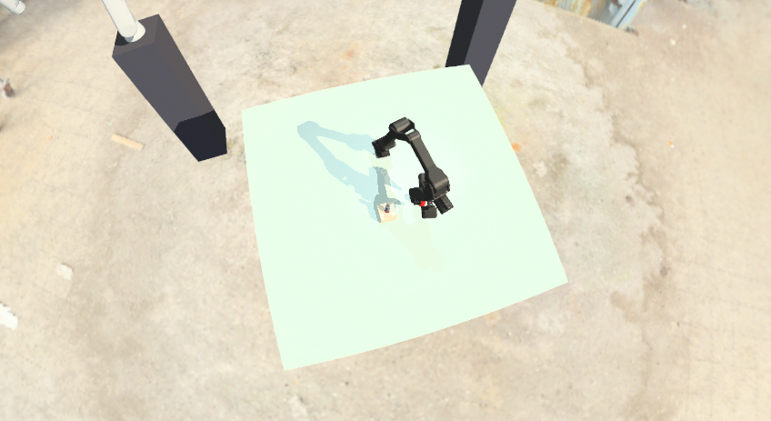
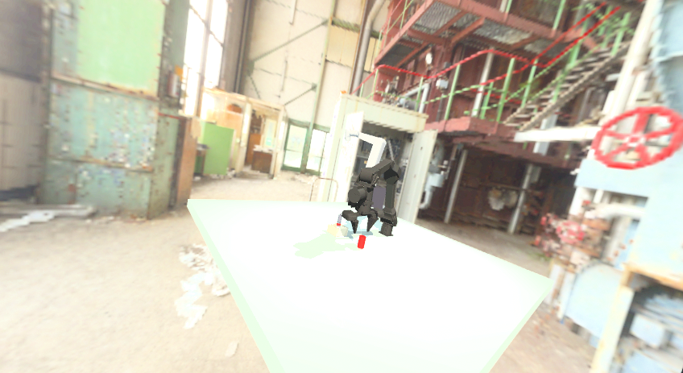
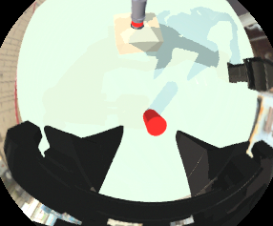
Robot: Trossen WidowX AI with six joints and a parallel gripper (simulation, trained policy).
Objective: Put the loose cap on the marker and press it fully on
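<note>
My gripper tip is 40 mm above the red cap and 10 mm past it. From my gripper tip the other things lie so: holder block 160 mm to the right, 50 mm below, 10 mm behind.
</note>
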